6 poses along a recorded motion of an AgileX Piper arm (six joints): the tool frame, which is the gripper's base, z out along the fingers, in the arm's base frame.
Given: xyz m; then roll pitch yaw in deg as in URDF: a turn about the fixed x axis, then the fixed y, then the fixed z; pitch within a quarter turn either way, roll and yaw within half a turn.
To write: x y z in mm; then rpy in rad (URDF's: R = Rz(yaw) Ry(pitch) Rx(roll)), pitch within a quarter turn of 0, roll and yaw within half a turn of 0. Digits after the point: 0 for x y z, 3 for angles.
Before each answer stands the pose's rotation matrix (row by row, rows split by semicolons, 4 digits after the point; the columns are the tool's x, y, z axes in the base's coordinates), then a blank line. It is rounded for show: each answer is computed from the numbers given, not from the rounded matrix.
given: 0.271 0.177 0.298 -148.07 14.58 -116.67
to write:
-0.4344 -0.6986 0.5685; -0.8648 0.4999 -0.0465; -0.2517 -0.5119 -0.8214

271 177 298 -2.584 0.254 -2.036
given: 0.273 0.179 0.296 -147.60 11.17 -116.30
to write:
-0.4347 -0.7109 0.5528; -0.8795 0.4672 -0.0908; -0.1937 -0.5257 -0.8283

273 179 296 -2.576 0.195 -2.030
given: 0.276 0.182 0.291 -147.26 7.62 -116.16
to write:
-0.4370 -0.7234 0.5346; -0.8896 0.4352 -0.1383; -0.1326 -0.5361 -0.8337

276 182 291 -2.570 0.133 -2.027
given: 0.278 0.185 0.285 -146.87 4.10 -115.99
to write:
-0.4371 -0.7356 0.5175; -0.8966 0.4021 -0.1857; -0.0715 -0.5451 -0.8353

278 185 285 -2.563 0.072 -2.024
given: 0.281 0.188 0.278 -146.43 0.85 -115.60
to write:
-0.4320 -0.7479 0.5040; -0.9017 0.3674 -0.2278; -0.0148 -0.5529 -0.8331

281 188 278 -2.556 0.015 -2.018
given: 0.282 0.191 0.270 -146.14 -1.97 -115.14
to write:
-0.4246 -0.7599 0.4923; -0.9047 0.3354 -0.2625; 0.0344 -0.5568 -0.8299

282 191 270 -2.551 -0.034 -2.010
